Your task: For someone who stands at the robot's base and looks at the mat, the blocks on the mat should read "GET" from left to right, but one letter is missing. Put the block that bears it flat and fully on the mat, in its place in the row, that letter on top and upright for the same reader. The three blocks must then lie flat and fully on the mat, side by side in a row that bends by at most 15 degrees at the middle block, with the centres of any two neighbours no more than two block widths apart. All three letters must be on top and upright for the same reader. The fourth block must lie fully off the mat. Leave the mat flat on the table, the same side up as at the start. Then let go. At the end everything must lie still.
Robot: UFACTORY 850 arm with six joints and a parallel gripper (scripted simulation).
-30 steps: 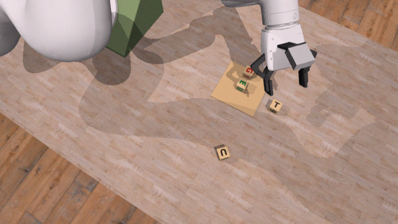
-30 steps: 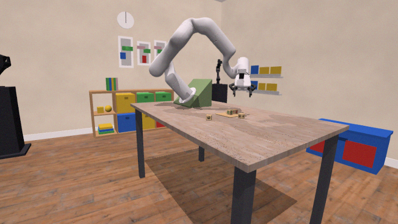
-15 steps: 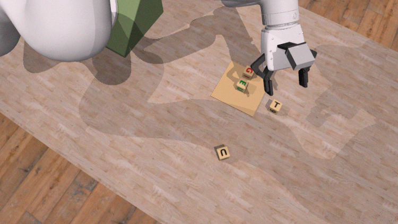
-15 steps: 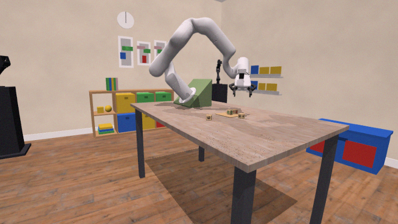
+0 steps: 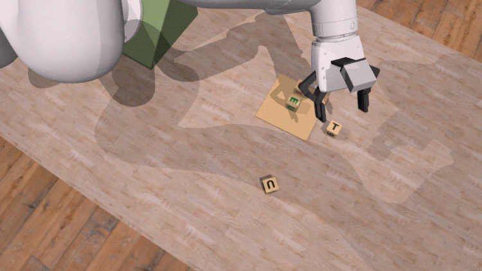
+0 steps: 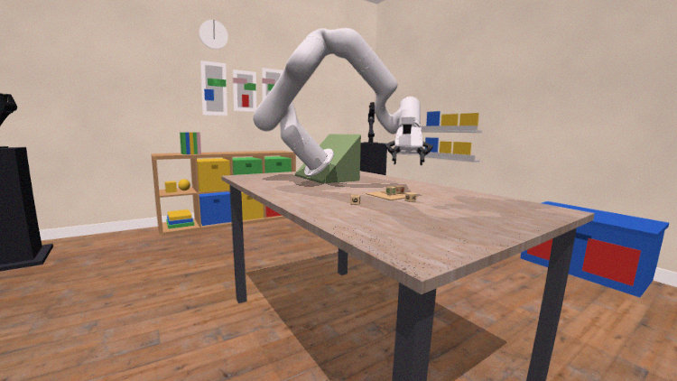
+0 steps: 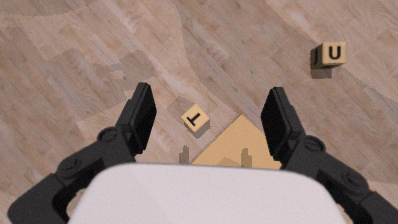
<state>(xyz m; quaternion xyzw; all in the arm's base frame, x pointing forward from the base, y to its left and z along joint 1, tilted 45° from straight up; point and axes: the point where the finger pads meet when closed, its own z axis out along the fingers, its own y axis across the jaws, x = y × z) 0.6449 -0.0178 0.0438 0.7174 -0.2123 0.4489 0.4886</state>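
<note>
The block lies 20 mm to the left of my hand and 130 mm below it. The rest, counted from my hand: tan mat: 110 mm behind, 40 mm to the left, 140 mm below.
</note>
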